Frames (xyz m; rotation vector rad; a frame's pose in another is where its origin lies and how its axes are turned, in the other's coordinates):
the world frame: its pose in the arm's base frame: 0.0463 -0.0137 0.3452 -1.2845 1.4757 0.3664
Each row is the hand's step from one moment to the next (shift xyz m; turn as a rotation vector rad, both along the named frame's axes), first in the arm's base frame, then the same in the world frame.
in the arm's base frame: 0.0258 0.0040 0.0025 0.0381 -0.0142 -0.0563
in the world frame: 0.0005 -0.0212 0.0154 0.0615 -0.0149 0.0286
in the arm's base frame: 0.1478 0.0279 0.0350 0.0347 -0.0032 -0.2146
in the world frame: -0.0172 -0.1281 0.0846 0.1890 0.0549 0.0924
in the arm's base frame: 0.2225 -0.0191 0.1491 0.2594 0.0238 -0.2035
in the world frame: -0.0765 -0.2535 0.0449 0.2061 -0.1287 0.2241
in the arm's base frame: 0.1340 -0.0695 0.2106 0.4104 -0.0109 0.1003
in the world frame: -0.1187 -0.2219 -0.0617 -0.0058 -0.3892 0.1646
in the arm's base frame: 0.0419 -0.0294 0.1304 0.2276 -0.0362 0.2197
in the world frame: -0.0877 -0.0978 -0.0485 -0.1265 -0.2921 0.0087
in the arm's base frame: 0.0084 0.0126 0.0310 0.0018 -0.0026 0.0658
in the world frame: -0.0310 -0.0148 0.0030 -0.0539 -0.0286 -0.0248
